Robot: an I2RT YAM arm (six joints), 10 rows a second.
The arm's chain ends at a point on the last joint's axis. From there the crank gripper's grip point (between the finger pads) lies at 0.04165 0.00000 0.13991 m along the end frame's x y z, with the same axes.
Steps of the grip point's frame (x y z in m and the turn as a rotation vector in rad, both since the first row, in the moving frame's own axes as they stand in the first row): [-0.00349 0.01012 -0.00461 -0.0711 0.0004 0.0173]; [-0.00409 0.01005 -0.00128 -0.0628 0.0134 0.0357]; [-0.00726 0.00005 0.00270 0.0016 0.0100 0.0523]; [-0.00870 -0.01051 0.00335 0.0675 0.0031 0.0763]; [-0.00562 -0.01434 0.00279 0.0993 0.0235 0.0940]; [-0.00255 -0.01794 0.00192 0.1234 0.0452 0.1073]
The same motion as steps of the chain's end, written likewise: [-0.00345 -0.00054 -0.00421 -0.0711 0.0004 0.0173]; [-0.00578 -0.00023 -0.00039 -0.0628 0.0134 0.0357]; [-0.00861 -0.00194 0.00312 0.0016 0.0100 0.0523]; [-0.00937 -0.00428 0.00369 0.0675 0.0031 0.0763]; [-0.00935 -0.00460 0.00430 0.0993 0.0235 0.0940]; [-0.00949 -0.00566 0.00472 0.1234 0.0452 0.1073]
